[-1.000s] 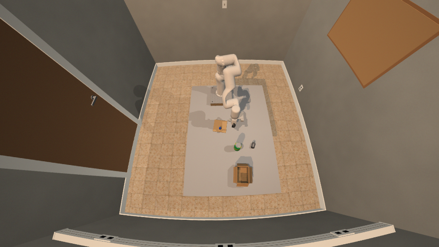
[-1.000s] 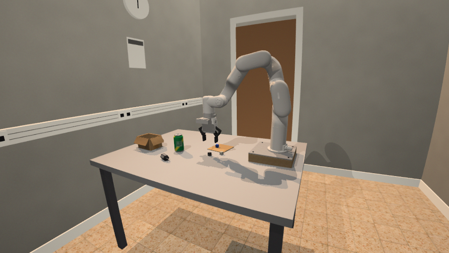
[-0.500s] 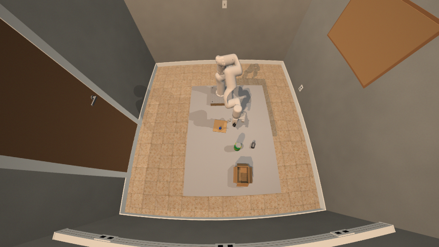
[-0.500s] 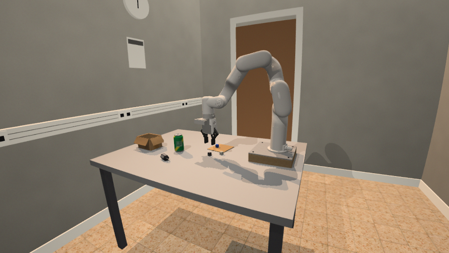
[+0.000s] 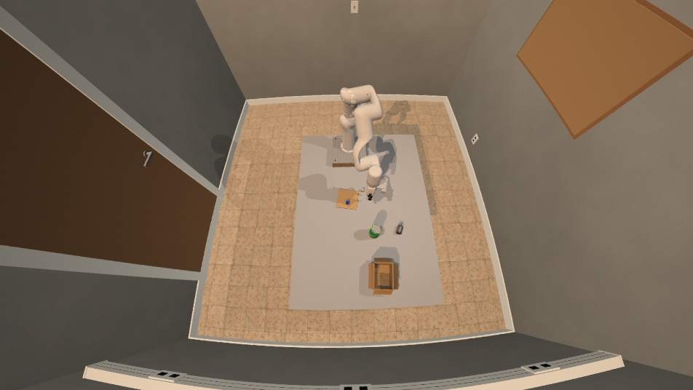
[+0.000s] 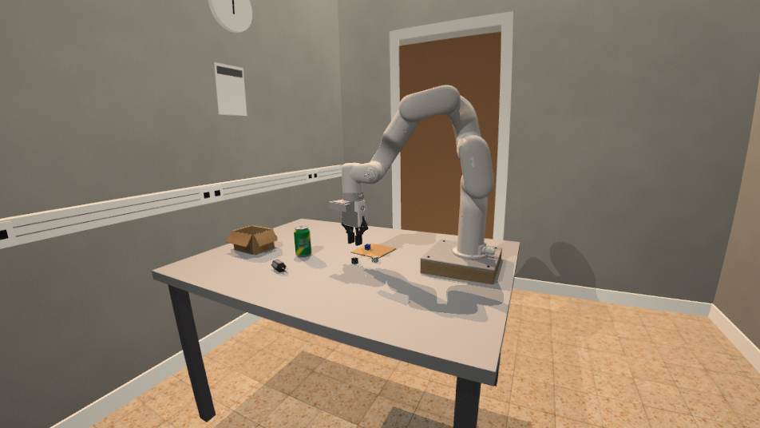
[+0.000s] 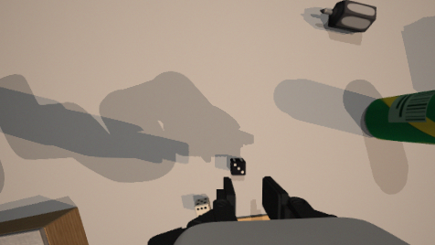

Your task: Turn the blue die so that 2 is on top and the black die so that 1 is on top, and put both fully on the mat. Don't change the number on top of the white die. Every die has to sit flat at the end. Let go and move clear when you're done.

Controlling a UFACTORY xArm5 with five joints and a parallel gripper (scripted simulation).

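The black die lies 9 cm below my hand and 1 cm to the left of it. Round my hand: white die (9 cm below, 5 cm to the right, 5 cm behind); mat (15 cm to the right, 10 cm below, 3 cm ahead); blue die (14 cm to the right, 8 cm below, 6 cm ahead).
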